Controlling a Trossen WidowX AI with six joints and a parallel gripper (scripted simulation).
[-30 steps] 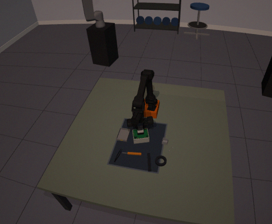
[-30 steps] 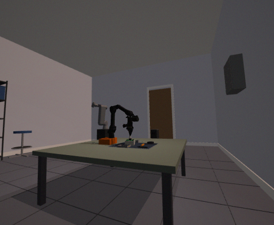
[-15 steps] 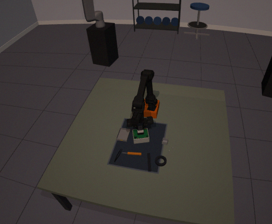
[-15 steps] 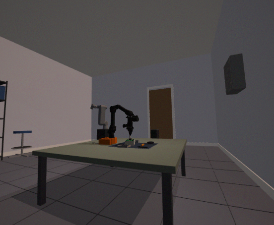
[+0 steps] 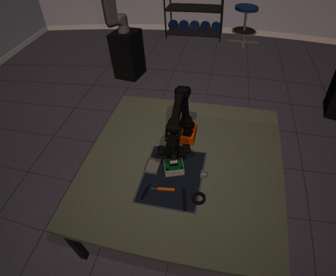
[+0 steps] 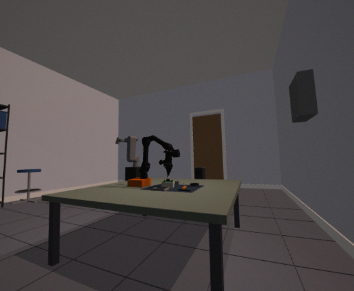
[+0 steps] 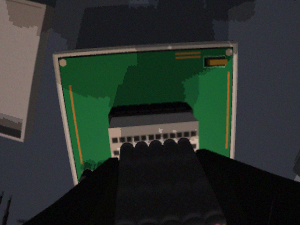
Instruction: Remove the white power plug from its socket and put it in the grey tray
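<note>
Right now the white power plug is 2 cm below my gripper tip. Also, from my gripper tip: grey tray (14 cm to the right, 10 cm below, 2 cm ahead); then dark mat (11 cm below, 5 cm ahead, 1 cm to the left); then black bar (18 cm ahead, 14 cm to the left, 10 cm below).
</note>
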